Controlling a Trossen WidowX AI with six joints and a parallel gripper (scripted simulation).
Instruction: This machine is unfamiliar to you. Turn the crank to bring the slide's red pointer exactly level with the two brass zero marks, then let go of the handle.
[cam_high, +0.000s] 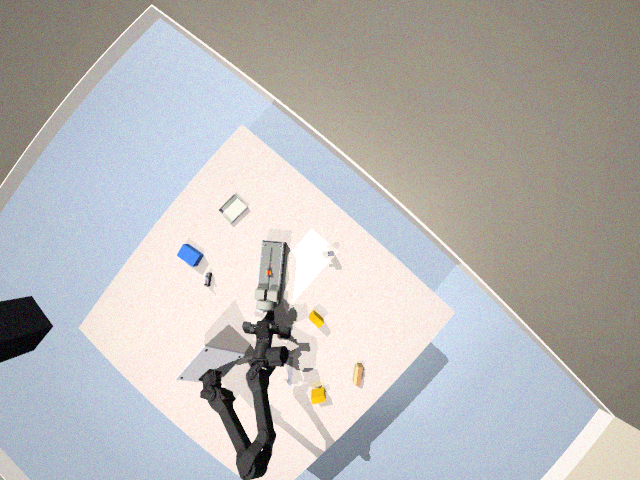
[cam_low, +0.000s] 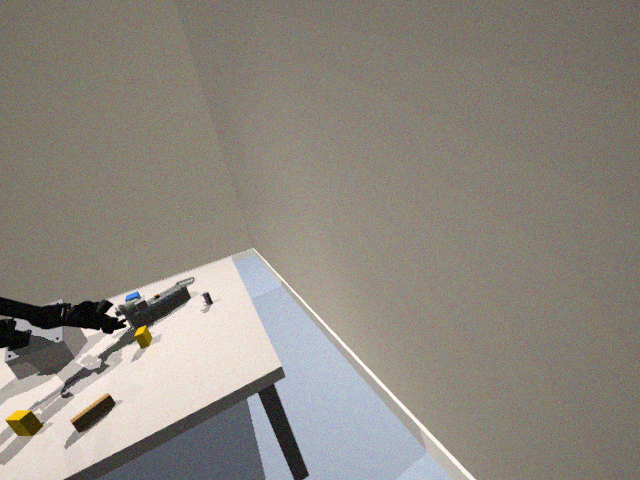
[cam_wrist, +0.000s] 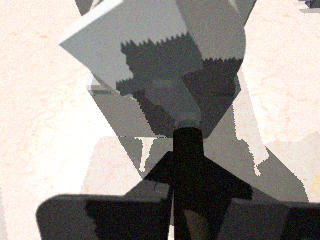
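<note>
Right now the dark brown crank handle is 10 mm behind my gripper tip, 10 mm to the right of it and 20 mm above it. The rest, counted from my gripper tip: blue block (110 mm behind, 420 mm to the left, 20 mm below); crank (40 mm above); red pointer (120 mm ahead, 120 mm to the left, 40 mm above).
</note>
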